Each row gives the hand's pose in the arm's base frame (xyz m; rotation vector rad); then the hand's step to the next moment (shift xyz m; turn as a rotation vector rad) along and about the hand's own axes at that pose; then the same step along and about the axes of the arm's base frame.
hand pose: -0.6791 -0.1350 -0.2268 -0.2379 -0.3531 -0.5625
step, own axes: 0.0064 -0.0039 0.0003 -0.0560 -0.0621 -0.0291
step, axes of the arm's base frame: 0.0028 -0.0062 0.0032 -0.0712 -0.0334 -0.0407
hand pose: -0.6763 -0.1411 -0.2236 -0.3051 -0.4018 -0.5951
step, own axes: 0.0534 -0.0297 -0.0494 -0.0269 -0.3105 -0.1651
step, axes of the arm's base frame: 0.0363 -0.0681 -0.0147 -0.1594 -0.2958 -0.1071
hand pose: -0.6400 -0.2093 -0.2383 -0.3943 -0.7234 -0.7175
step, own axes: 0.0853 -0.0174 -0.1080 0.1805 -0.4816 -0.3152
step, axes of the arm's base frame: 0.0825 -0.1108 -0.0123 -0.1022 -0.5926 -0.0480
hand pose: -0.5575 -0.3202 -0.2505 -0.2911 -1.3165 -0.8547
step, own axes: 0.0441 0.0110 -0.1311 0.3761 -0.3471 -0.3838
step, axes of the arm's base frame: 0.1029 -0.0927 0.0086 0.0419 -0.6203 0.1508
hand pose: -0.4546 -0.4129 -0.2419 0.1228 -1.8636 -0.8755
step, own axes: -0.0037 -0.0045 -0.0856 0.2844 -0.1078 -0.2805
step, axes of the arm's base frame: 0.0718 -0.0454 0.0121 0.0692 -0.3512 0.2075
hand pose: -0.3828 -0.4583 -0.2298 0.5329 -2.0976 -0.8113
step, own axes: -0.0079 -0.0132 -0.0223 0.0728 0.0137 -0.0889
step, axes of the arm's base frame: 0.0238 -0.0126 -0.0031 0.0277 -0.0670 0.0902
